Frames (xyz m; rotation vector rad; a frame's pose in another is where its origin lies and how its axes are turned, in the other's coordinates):
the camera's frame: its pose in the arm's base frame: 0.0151 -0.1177 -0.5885 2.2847 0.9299 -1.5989
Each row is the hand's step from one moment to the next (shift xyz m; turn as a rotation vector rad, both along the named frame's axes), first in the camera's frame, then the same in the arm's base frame.
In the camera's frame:
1: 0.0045 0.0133 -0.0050 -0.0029 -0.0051 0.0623
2: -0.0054 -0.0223 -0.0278 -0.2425 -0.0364 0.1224
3: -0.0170 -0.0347 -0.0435 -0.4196 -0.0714 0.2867
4: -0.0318 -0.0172 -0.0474 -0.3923 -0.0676 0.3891
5: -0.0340 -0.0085 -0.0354 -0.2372 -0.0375 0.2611
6: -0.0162 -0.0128 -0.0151 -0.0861 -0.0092 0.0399
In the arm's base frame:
1: 0.0128 -0.0062 -0.0045 -0.0519 -0.0280 -0.0210
2: 0.0070 0.0292 0.0199 -0.1688 -0.1239 0.1768
3: 0.0093 0.0423 0.0389 -0.3550 -0.2450 0.2780
4: 0.0195 0.0250 0.0505 -0.4260 -0.2885 0.2124
5: 0.0150 0.0114 0.0461 -0.2756 -0.1899 0.1176
6: 0.0005 0.0114 0.0229 -0.0550 -0.0451 0.0635

